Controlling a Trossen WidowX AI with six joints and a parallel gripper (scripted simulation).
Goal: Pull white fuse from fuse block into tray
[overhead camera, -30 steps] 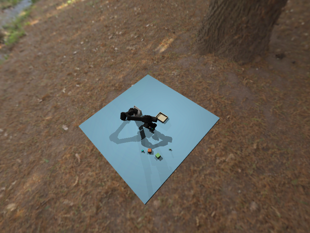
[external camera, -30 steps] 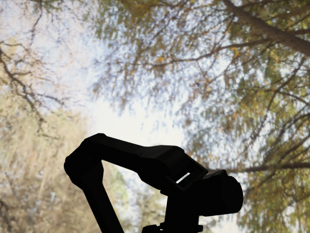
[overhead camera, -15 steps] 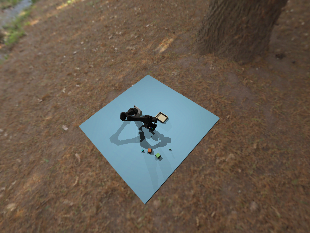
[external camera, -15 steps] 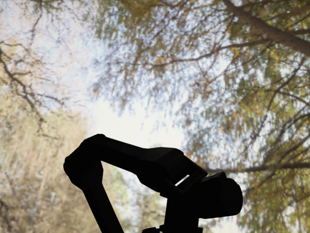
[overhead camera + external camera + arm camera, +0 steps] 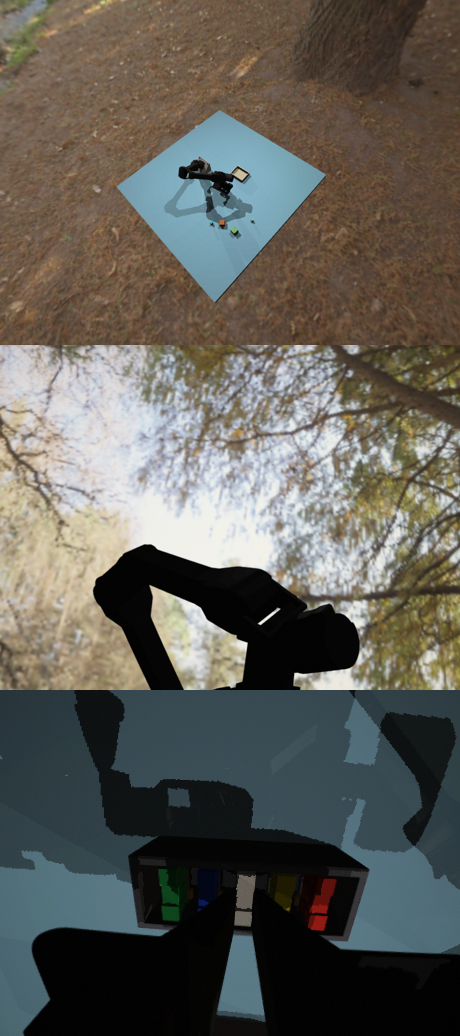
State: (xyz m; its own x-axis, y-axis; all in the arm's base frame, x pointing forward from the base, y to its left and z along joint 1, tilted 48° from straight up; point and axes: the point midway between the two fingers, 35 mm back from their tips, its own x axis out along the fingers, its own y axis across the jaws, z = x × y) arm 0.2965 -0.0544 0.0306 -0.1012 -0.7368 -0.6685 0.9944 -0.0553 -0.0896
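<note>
Now: gripper tip 20 mm short of the tan tray, 200 mm to the right of it and 30 mm above it.
</note>
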